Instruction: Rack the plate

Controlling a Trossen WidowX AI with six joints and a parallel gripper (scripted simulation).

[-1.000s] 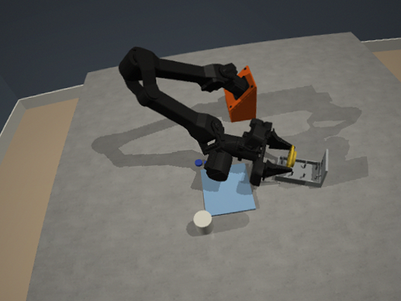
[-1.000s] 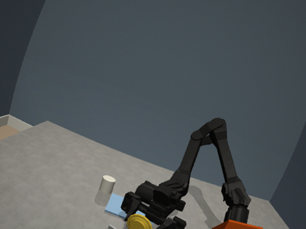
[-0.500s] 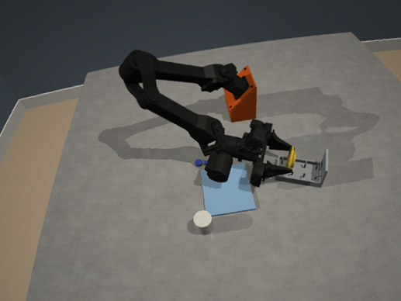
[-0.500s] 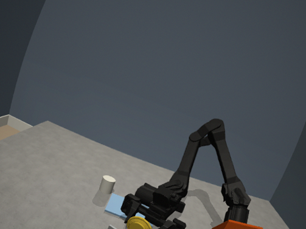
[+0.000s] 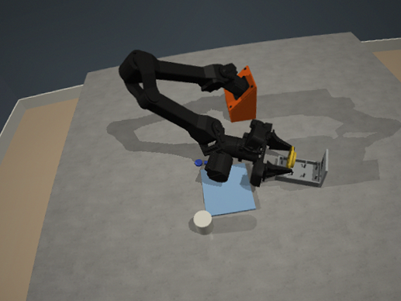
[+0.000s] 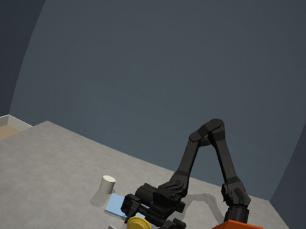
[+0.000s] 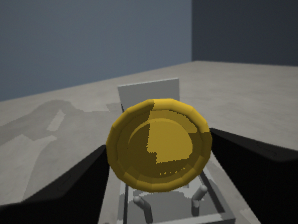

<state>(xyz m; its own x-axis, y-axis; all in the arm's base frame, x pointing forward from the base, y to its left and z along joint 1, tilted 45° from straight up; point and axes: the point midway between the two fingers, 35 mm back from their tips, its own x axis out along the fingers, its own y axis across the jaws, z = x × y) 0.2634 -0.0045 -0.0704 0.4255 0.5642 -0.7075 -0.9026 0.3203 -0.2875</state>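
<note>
The yellow plate lies 10 mm to the right of my gripper tip and 10 mm below it. Also, from my gripper tip: grey dish rack (10 mm ahead, 20 mm to the left, 30 mm below); then blue spoon (90 mm behind, 230 mm to the right, 50 mm below); then light blue mat (20 mm ahead, 190 mm to the right, 50 mm below).
</note>
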